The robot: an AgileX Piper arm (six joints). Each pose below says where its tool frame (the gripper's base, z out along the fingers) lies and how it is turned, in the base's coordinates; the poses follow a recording.
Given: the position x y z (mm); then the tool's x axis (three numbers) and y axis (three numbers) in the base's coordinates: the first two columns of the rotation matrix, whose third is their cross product.
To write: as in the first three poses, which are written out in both.
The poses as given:
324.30, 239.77, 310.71, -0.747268, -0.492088, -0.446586, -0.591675, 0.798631, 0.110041
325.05, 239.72, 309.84, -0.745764, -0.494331, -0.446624, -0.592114, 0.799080, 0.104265
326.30, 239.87, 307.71, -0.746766, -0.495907, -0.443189, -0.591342, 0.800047, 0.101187
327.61, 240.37, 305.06, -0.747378, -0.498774, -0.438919, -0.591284, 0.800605, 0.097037
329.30, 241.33, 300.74, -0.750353, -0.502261, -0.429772, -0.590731, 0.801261, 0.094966
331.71, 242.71, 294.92, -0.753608, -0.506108, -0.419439, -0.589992, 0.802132, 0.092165
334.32, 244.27, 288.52, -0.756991, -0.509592, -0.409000, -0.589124, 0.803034, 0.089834
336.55, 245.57, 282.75, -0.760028, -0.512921, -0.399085, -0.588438, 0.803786, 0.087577
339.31, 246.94, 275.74, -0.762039, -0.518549, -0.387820, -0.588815, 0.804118, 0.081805
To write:
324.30, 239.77, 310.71, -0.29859, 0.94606, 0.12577, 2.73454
325.05, 239.72, 309.84, -0.29939, 0.94616, 0.12304, 2.73293
326.30, 239.87, 307.71, -0.29936, 0.94646, 0.12082, 2.73560
327.61, 240.37, 305.06, -0.29986, 0.94665, 0.11804, 2.73893
329.30, 241.33, 300.74, -0.30004, 0.94693, 0.11532, 2.74793
331.71, 242.71, 294.92, -0.30019, 0.94728, 0.11204, 2.75789
334.32, 244.27, 288.52, -0.30021, 0.94763, 0.10896, 2.76802
336.55, 245.57, 282.75, -0.30030, 0.94793, 0.10606, 2.77760
339.31, 246.94, 275.74, -0.30133, 0.94812, 0.10136, 2.78764

